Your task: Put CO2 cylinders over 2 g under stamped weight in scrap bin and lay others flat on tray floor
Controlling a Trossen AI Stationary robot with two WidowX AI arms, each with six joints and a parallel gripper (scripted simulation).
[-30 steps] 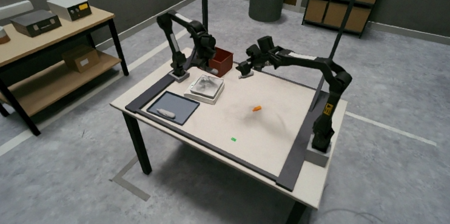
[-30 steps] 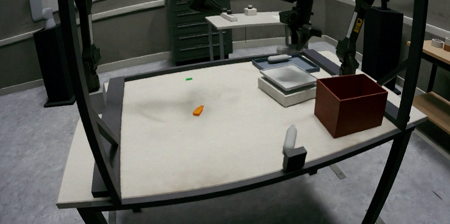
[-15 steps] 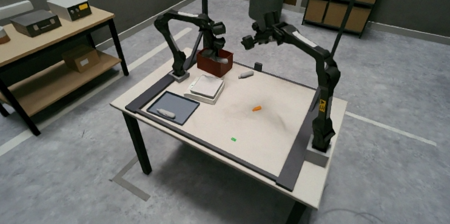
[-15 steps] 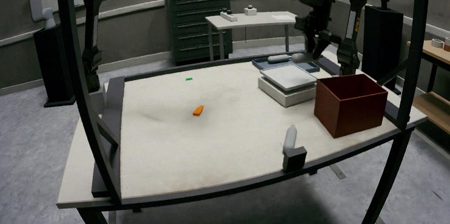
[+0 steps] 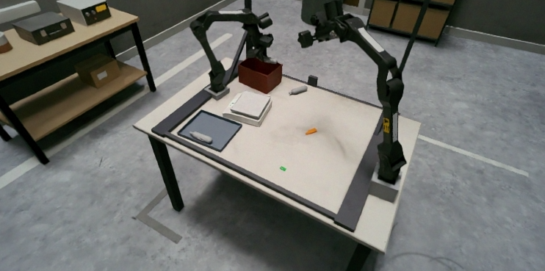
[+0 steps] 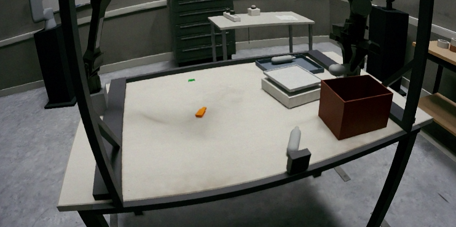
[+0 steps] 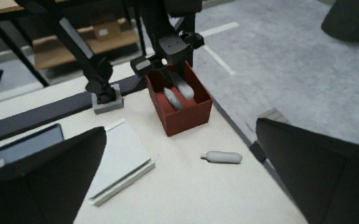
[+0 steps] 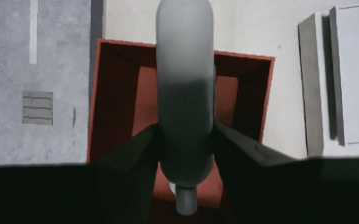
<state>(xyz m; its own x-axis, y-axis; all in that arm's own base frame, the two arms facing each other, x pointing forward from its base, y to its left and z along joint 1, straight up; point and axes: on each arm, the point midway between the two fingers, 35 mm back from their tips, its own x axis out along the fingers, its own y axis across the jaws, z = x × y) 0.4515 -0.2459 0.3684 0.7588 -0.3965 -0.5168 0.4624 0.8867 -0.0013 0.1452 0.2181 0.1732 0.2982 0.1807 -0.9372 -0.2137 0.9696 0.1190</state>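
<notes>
Now: right hand 2 cm past the red scrap bin, 3 cm to the left of it and 17 cm above it. Round my right hand: small green piece: 40 cm ahead, 46 cm to the left, 20 cm below; blue-grey tray: 45 cm ahead, 6 cm to the left, 20 cm below; small orange piece: 15 cm ahead, 43 cm to the left, 20 cm below.
</notes>
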